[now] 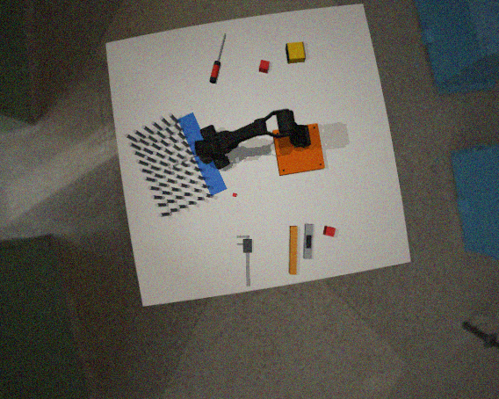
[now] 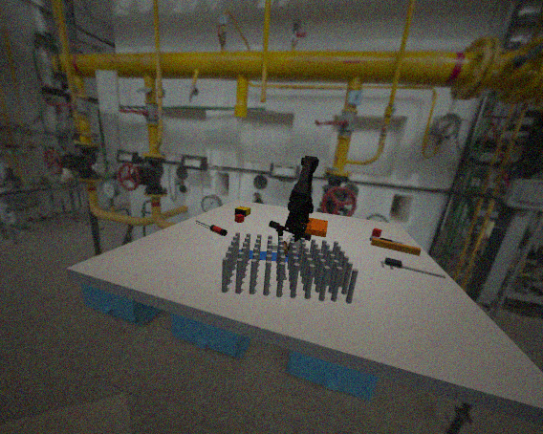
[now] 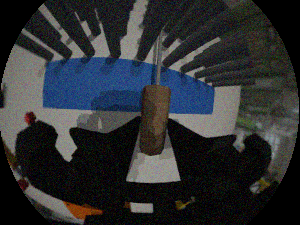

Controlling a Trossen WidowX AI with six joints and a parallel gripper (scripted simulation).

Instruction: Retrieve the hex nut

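The blue taped strip is 50 mm ahead of my gripper tip, 10 mm to the left of it and 20 mm below it. Also, from my gripper tip: tiny red piece 80 mm behind, 230 mm to the left, 10 mm below; orange bar 310 mm behind, 510 mm to the left; brown-handled tool 100 mm ahead, 30 mm to the left.
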